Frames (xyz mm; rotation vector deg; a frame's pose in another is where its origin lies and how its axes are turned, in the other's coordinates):
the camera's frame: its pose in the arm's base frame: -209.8 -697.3 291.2 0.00 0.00 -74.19
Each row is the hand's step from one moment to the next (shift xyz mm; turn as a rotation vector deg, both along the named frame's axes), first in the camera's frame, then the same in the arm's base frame.
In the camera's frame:
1: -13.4 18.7 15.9 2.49 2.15 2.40
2: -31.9 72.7 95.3 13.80 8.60 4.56
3: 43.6 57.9 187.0 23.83 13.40 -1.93
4: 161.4 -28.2 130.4 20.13 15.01 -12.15
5: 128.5 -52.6 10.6 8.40 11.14 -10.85
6: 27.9 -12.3 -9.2 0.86 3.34 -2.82
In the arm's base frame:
1: 14.3 18.0 15.9 2.75 -1.81 2.40
2: 61.3 50.5 95.3 12.03 -10.93 4.56
3: 67.6 -26.2 187.0 19.39 -19.28 -1.93
4: 16.8 -163.0 130.4 19.93 -15.28 -12.15
5: -15.6 -138.0 10.6 13.01 -5.05 -10.85
6: -4.2 -30.2 -9.2 3.45 0.08 -2.82

